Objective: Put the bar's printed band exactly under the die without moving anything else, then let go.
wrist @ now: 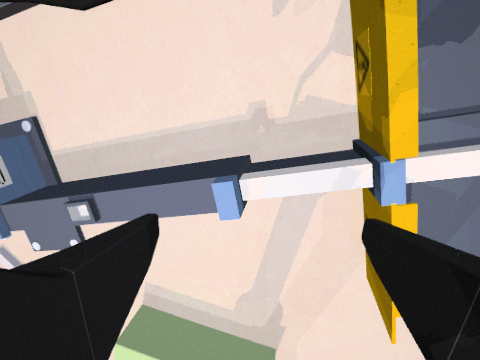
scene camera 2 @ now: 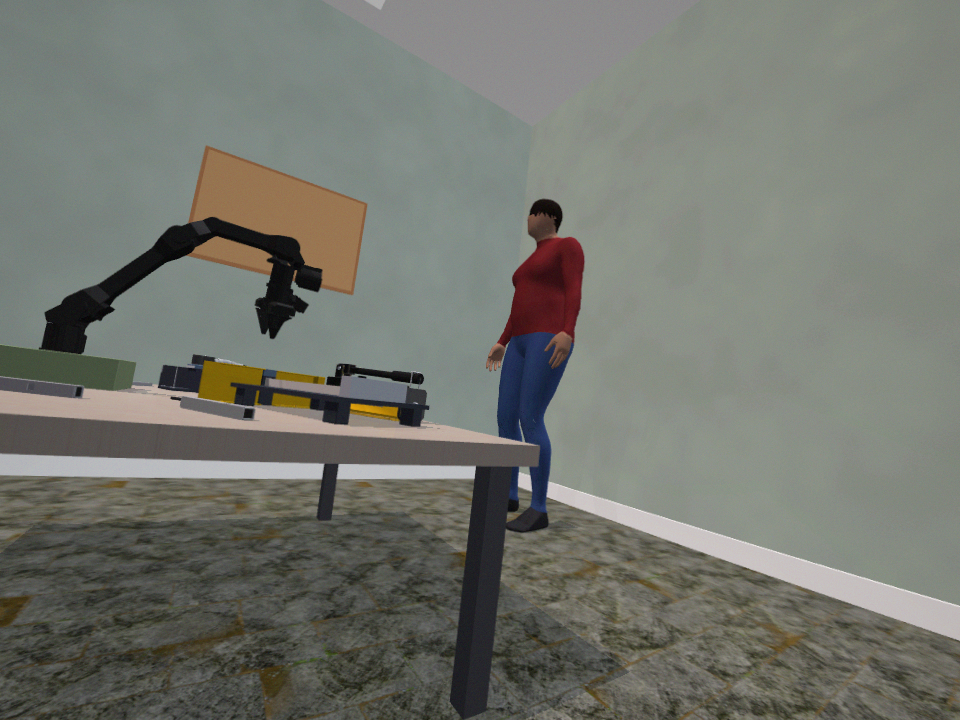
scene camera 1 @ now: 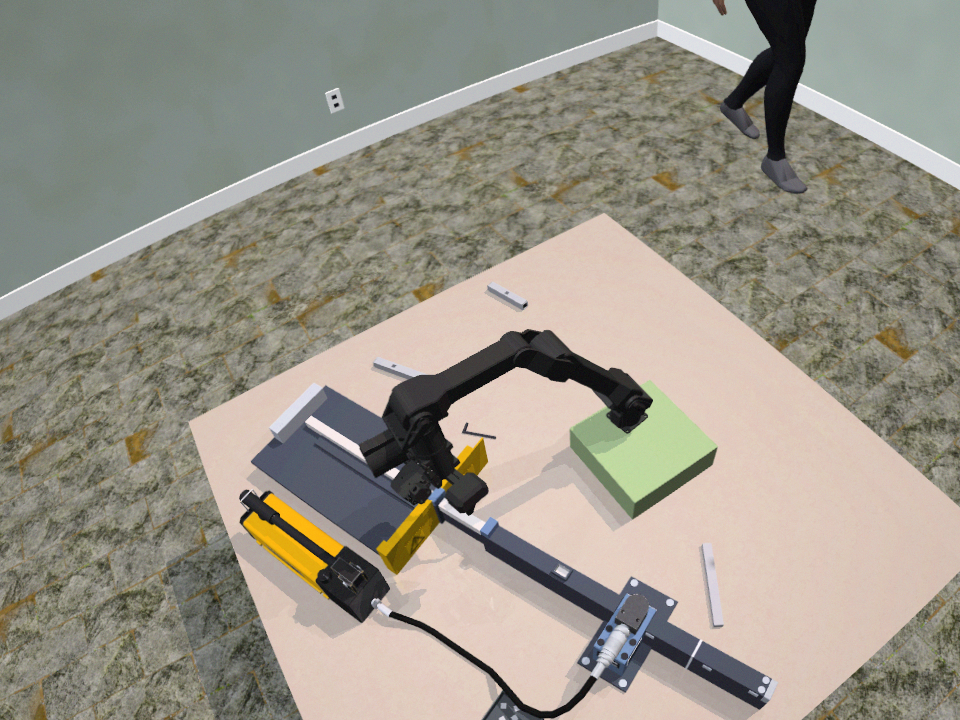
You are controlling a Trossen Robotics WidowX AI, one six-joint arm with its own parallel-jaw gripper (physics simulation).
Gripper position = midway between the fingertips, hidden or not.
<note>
My gripper (scene camera 1: pixel 454 500) is open, holding nothing. Also in view: a white bar (scene camera 1: pixel 314 424). Further things: a clamp station (scene camera 1: pixel 341 487) and a yellow and black tool (scene camera 1: pixel 344 577).
The white bar also shows in the wrist view (wrist: pixel 357 173). My gripper shows as well in the wrist view (wrist: pixel 261 226) and in scene camera 2 (scene camera 2: pixel 267 336). The clamp station is seen too in the wrist view (wrist: pixel 410 69) and in scene camera 2 (scene camera 2: pixel 242 385).
</note>
